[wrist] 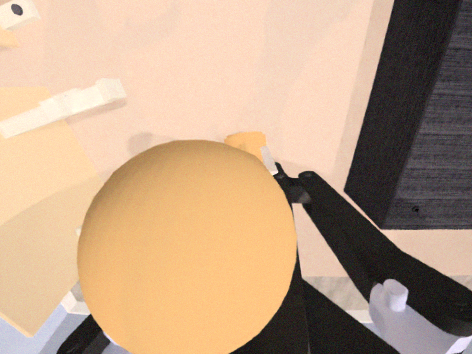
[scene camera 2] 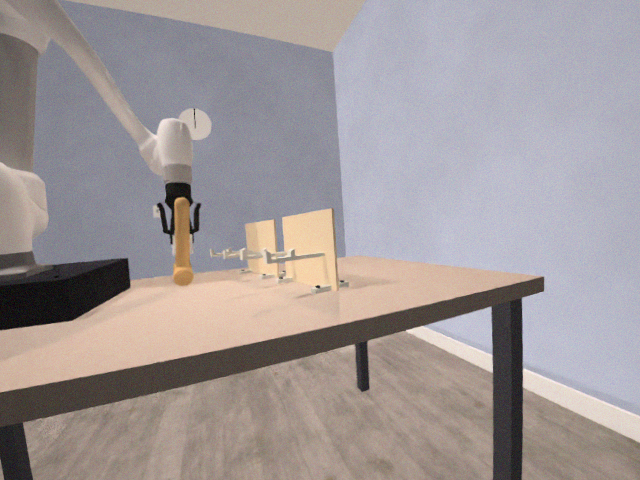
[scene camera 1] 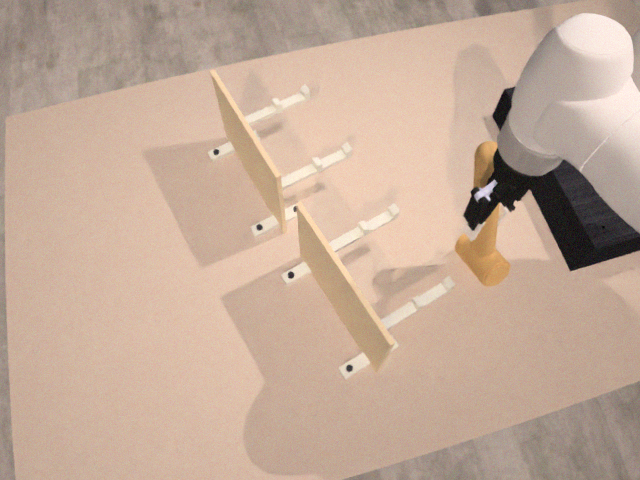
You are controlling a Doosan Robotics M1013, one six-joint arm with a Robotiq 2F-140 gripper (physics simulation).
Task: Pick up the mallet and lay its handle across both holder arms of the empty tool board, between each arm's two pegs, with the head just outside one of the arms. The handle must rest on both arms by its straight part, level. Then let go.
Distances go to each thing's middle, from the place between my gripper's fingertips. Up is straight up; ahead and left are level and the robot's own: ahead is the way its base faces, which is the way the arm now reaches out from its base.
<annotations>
Right now my hand is 1 cm to the right of the orange mallet (scene camera 1: pixel 483 259) and 4 cm below it.
</annotations>
